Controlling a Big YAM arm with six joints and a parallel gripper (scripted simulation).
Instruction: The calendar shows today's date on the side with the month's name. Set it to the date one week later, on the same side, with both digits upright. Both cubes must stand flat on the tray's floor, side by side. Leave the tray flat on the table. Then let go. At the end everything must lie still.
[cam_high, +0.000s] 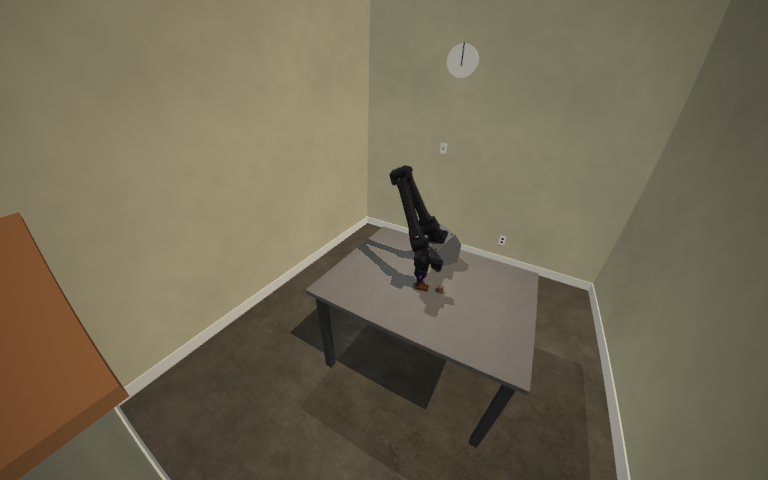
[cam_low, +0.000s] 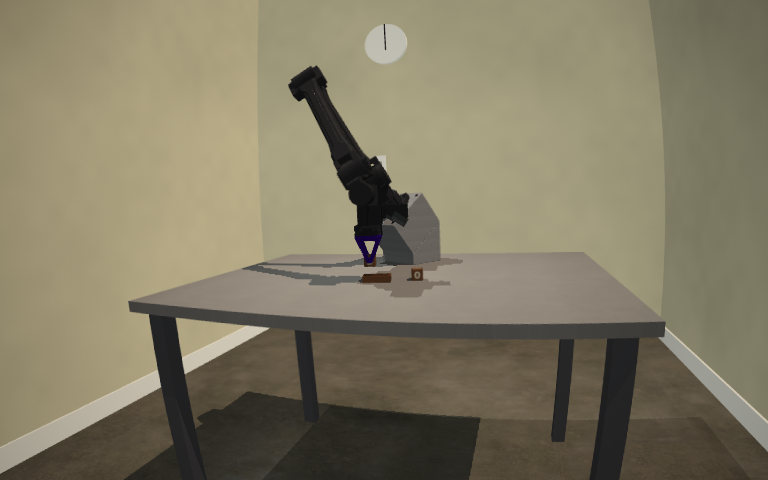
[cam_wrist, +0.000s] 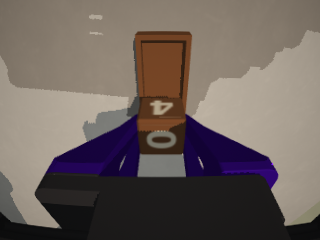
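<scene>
My gripper is now 50 mm above the brown tray and 20 mm to the right of it.
</scene>
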